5 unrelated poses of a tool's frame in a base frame.
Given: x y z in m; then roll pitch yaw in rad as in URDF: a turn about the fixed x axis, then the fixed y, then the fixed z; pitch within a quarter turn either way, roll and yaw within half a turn.
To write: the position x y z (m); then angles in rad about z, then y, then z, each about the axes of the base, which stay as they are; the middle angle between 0 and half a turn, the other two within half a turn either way. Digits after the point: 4 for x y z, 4 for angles.
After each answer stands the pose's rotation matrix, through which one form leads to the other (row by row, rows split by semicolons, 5 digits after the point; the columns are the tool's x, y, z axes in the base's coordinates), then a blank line. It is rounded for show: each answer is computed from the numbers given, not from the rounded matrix.
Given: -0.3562, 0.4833, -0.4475, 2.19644, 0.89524, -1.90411
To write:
-0.3562, 0.4833, -0.4475, 0.5761, 1.9457, 2.2949
-0.20459 -0.76034 -0.61646; -0.59092 -0.40613 0.69705; -0.78036 0.50689 -0.36621

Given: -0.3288, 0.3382, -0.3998, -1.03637, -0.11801, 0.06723
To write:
-0.3288, 0.3382, -0.3998, -1.7077, 1.0405, 1.7076
0.99080 0.06687 -0.11765; 0.06671 0.51500 0.85459; 0.11774 -0.85458 0.50580

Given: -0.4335, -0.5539, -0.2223, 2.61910, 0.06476, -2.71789
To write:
-0.4335, -0.5539, -0.2223, 1.4416, 2.6155, 1.8826
-0.90966 -0.38572 -0.15405; -0.41028 0.77667 0.47797; -0.06471 0.49800 -0.86476

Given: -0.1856, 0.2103, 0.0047, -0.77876, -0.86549, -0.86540
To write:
-0.1856, 0.2103, 0.0047, -2.6026, 1.0912, 1.3626
0.42029 0.88866 0.18340; -0.49356 0.05429 0.86801; 0.76141 -0.45534 0.46143

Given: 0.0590, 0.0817, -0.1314, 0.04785, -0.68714, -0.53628
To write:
0.0590, 0.0817, -0.1314, 3.0834, 0.6885, 2.6807
0.66454 0.48428 -0.56909; -0.39499 0.87413 0.28262; 0.63433 0.03698 0.77218

